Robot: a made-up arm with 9 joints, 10 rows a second.
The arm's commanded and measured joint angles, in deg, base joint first. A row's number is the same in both.
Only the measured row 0 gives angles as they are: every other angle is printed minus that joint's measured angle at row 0.
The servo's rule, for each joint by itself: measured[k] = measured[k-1] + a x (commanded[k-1-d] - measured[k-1]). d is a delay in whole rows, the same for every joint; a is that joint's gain. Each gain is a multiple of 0.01, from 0.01 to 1. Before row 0 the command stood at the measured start. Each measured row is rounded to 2 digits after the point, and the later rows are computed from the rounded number. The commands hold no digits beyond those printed.
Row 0, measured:
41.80 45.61 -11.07 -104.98 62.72 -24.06 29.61 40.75 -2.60
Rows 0 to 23, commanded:
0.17 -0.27 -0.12 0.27 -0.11 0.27 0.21 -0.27 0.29
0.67 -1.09 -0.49 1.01 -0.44 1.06 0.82 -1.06 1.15
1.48 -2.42 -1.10 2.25 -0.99 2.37 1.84 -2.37 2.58
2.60 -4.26 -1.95 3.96 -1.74 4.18 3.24 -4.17 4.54
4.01 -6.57 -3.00 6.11 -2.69 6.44 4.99 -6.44 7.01
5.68 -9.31 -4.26 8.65 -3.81 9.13 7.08 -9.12 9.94
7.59 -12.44 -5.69 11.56 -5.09 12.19 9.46 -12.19 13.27
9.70 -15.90 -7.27 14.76 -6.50 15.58 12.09 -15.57 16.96
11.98 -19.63 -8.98 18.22 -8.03 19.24 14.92 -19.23 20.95
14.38 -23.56 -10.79 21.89 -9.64 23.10 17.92 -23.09 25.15
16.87 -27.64 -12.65 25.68 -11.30 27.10 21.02 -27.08 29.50
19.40 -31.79 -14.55 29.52 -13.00 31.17 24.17 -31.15 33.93
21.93 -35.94 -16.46 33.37 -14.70 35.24 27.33 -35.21 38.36
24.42 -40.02 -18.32 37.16 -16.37 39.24 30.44 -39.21 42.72
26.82 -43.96 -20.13 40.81 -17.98 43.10 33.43 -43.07 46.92
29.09 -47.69 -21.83 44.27 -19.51 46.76 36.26 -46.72 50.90
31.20 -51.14 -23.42 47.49 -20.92 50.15 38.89 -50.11 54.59
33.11 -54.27 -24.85 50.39 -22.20 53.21 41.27 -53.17 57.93
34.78 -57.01 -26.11 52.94 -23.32 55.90 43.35 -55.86 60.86
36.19 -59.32 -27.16 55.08 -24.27 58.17 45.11 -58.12 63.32
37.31 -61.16 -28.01 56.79 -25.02 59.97 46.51 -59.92 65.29
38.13 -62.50 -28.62 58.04 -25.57 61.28 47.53 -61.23 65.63
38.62 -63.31 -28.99 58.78 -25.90 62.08 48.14 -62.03 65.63
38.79 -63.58 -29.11 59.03 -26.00 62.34 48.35 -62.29 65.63
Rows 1 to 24, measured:
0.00 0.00 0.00 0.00 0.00 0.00 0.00 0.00 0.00
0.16 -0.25 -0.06 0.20 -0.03 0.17 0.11 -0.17 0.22
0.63 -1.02 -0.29 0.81 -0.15 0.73 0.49 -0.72 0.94
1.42 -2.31 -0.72 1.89 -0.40 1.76 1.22 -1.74 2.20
2.52 -4.10 -1.37 3.44 -0.80 3.28 2.31 -3.25 4.00
3.91 -6.37 -2.23 5.44 -1.37 5.27 3.76 -5.23 6.32
5.56 -9.07 -3.31 7.85 -2.10 7.70 5.55 -7.64 9.11
7.45 -12.17 -4.57 10.63 -3.00 10.53 7.66 -10.46 12.31
9.54 -15.60 -6.00 13.73 -4.05 13.71 10.05 -13.63 15.89
11.81 -19.31 -7.58 17.10 -5.24 17.19 12.68 -17.10 19.79
14.20 -23.22 -9.28 20.69 -6.56 20.91 15.51 -20.81 23.92
16.68 -27.29 -11.07 24.43 -7.98 24.81 18.49 -24.70 28.22
19.21 -31.43 -12.91 28.25 -9.49 28.82 21.56 -28.70 32.62
21.74 -35.58 -14.79 32.09 -11.05 32.86 24.68 -32.74 37.04
24.23 -39.66 -16.66 35.89 -12.65 36.88 27.79 -36.75 41.41
26.64 -43.62 -18.50 39.58 -14.25 40.80 30.84 -40.67 45.65
28.92 -47.36 -20.26 43.10 -15.83 44.55 33.77 -44.42 49.69
31.04 -50.84 -21.93 46.39 -17.36 48.08 36.53 -47.95 53.46
32.97 -54.00 -23.48 49.39 -18.81 51.31 39.09 -51.19 56.90
34.65 -56.77 -24.87 52.05 -20.16 54.20 41.39 -54.09 59.95
36.08 -59.12 -26.08 54.32 -21.39 56.70 43.40 -56.59 62.54
37.22 -61.00 -27.10 56.17 -22.48 58.76 45.08 -58.65 64.66
38.07 -62.38 -27.91 57.57 -23.41 60.35 46.40 -60.25 65.41
38.58 -63.24 -28.48 58.48 -24.16 61.44 47.34 -61.35 65.58
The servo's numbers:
d 1
a 0.93 0.92 0.53 0.75 0.30 0.63 0.54 0.62 0.77

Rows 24 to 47, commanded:
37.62 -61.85 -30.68 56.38 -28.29 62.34 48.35 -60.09 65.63
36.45 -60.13 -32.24 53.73 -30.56 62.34 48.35 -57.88 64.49
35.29 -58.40 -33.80 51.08 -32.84 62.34 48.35 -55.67 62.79
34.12 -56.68 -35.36 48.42 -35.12 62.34 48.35 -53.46 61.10
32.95 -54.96 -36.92 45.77 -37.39 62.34 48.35 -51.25 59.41
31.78 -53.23 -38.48 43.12 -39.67 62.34 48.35 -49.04 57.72
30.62 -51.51 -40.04 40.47 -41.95 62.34 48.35 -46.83 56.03
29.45 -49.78 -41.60 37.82 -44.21 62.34 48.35 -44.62 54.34
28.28 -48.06 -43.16 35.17 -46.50 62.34 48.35 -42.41 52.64
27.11 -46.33 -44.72 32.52 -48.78 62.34 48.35 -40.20 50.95
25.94 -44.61 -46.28 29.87 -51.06 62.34 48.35 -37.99 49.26
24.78 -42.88 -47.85 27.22 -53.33 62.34 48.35 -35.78 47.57
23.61 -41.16 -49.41 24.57 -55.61 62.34 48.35 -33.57 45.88
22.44 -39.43 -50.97 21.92 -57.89 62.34 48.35 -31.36 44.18
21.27 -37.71 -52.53 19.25 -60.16 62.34 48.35 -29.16 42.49
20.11 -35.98 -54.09 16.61 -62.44 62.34 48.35 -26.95 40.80
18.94 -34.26 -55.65 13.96 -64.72 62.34 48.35 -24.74 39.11
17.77 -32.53 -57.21 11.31 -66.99 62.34 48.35 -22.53 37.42
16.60 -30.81 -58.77 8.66 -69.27 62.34 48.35 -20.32 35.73
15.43 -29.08 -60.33 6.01 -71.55 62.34 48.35 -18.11 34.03
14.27 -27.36 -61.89 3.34 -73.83 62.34 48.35 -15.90 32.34
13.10 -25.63 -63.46 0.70 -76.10 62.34 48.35 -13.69 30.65
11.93 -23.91 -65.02 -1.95 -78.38 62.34 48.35 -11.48 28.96
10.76 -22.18 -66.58 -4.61 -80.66 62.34 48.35 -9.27 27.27
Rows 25 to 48, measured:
38.78 -63.55 -28.81 58.89 -24.71 62.01 47.89 -61.93 65.62
37.70 -61.99 -29.80 57.01 -25.78 62.22 48.14 -60.79 65.63
36.54 -60.28 -31.09 54.55 -27.21 62.30 48.25 -58.99 64.75
35.38 -58.55 -32.53 51.95 -28.90 62.33 48.30 -56.93 63.24
34.21 -56.83 -34.03 49.30 -30.77 62.34 48.33 -54.78 61.59
33.04 -55.11 -35.56 46.65 -32.76 62.34 48.34 -52.59 59.91
31.87 -53.38 -37.11 44.00 -34.83 62.34 48.35 -50.39 58.22
30.71 -51.66 -38.66 41.35 -36.97 62.34 48.35 -48.18 56.53
29.54 -49.93 -40.22 38.70 -39.14 62.34 48.35 -45.97 54.84
28.37 -48.21 -41.78 36.05 -41.35 62.34 48.35 -43.76 53.15
27.20 -46.48 -43.34 33.40 -43.58 62.34 48.35 -41.55 51.46
26.03 -44.76 -44.90 30.75 -45.82 62.34 48.35 -39.34 49.77
24.87 -43.03 -46.46 28.10 -48.07 62.34 48.35 -37.13 48.08
23.70 -41.31 -48.02 25.45 -50.33 62.34 48.35 -34.92 46.39
22.53 -39.58 -49.58 22.80 -52.60 62.34 48.35 -32.71 44.69
21.36 -37.86 -51.14 20.14 -54.87 62.34 48.35 -30.51 43.00
20.20 -36.13 -52.70 17.49 -57.14 62.34 48.35 -28.30 41.31
19.03 -34.41 -54.26 14.84 -59.41 62.34 48.35 -26.09 39.62
17.86 -32.68 -55.82 12.19 -61.68 62.34 48.35 -23.88 37.93
16.69 -30.96 -57.38 9.54 -63.96 62.34 48.35 -21.67 36.24
15.52 -29.23 -58.94 6.89 -66.24 62.34 48.35 -19.46 34.54
14.36 -27.51 -60.50 4.23 -68.52 62.34 48.35 -17.25 32.85
13.19 -25.78 -62.07 1.58 -70.79 62.34 48.35 -15.04 31.16
12.02 -24.06 -63.63 -1.07 -73.07 62.34 48.35 -12.83 29.47

